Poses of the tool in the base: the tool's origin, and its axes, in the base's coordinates. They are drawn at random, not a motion.
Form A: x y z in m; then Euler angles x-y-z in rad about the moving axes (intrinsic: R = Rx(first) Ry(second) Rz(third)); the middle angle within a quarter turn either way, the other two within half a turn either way.
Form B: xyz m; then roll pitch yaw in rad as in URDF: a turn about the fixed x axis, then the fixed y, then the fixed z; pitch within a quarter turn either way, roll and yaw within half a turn. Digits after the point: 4 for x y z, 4 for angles.
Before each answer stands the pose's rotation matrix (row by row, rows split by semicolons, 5 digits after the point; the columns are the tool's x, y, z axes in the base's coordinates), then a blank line. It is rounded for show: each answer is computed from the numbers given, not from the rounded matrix.
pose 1, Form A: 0.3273 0.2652 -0.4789 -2.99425 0.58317 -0.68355
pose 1, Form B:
0.64719 0.52717 0.55067; 0.56202 -0.81799 0.12255; 0.51505 0.23018 -0.82568

0.3273 0.2652 -0.4789 2.8697 -0.5411 0.7151
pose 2, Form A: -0.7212 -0.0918 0.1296 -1.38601 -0.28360 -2.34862
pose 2, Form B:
-0.67370 0.68398 -0.27981; -0.32391 0.06702 0.94371; 0.66424 0.72641 0.17640

-0.7212 -0.0918 0.1296 1.3326 -0.7265 -2.6934
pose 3, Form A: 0.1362 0.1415 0.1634 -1.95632 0.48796 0.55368
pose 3, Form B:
0.75132 -0.46445 0.46882; -0.56724 -0.09144 0.81846; -0.33727 -0.88086 -0.33216

0.1362 0.1415 0.1634 -1.9314 0.3440 -0.6467
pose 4, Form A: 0.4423 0.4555 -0.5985 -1.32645 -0.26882 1.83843
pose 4, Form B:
-0.25495 -0.92976 -0.26559; 0.16516 -0.31251 0.93545; -0.95274 0.19463 0.23323

0.4423 0.4555 -0.5985 0.6954 1.2621 2.5668
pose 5, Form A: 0.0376 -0.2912 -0.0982 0.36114 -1.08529 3.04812
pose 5, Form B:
-0.46462 -0.04356 -0.88444; 0.39846 -0.90224 -0.16489; -0.79080 -0.42902 0.43655

0.0376 -0.2912 -0.0982 -0.7767 0.9121 2.4327
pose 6, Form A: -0.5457 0.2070 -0.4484 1.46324 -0.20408 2.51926
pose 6, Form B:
-0.79566 -0.57083 -0.20267; 0.22630 0.03023 -0.97359; 0.56189 -0.82051 0.10512

-0.5457 0.2070 -0.4484 -1.4434 -0.5967 2.8645
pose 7, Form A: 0.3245 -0.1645 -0.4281 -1.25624 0.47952 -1.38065
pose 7, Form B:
0.16769 0.87123 0.46135; -0.38674 -0.37233 0.84368; 0.90682 -0.31990 0.27450

0.3245 -0.1645 -0.4281 -0.8616 -1.1357 -1.1617
